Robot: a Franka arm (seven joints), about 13 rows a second.
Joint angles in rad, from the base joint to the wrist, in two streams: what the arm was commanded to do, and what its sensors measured. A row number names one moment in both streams.
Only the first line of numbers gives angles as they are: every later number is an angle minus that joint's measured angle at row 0.
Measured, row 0: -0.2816, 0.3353, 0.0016, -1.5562, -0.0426, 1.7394, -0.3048
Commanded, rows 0 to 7: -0.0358, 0.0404, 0.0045, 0.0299, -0.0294, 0.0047, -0.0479; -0.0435, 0.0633, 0.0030, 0.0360, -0.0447, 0.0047, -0.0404; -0.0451, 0.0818, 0.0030, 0.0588, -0.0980, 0.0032, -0.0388; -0.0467, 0.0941, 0.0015, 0.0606, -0.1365, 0.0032, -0.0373; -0.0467, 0.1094, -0.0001, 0.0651, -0.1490, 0.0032, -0.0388; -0.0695, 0.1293, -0.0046, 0.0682, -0.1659, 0.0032, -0.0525; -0.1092, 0.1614, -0.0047, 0.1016, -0.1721, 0.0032, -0.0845; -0.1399, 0.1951, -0.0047, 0.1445, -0.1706, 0.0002, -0.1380
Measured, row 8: -0.0752, 0.1242, -0.0075, 0.0489, -0.1596, 0.0085, -0.0557
